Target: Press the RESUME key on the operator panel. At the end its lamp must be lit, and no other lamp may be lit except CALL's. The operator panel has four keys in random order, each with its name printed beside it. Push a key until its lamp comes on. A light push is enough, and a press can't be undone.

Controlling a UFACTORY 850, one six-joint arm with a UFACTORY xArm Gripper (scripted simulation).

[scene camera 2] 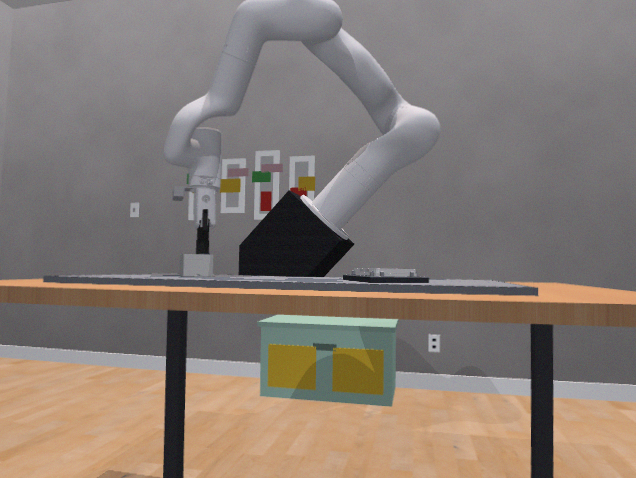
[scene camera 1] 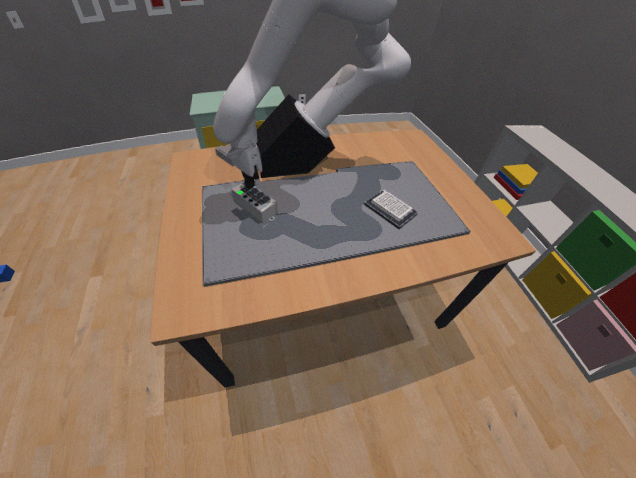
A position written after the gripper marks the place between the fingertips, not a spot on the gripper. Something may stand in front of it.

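Gripper in sight at (scene camera 2: 202,255) and (scene camera 1: 250,186).
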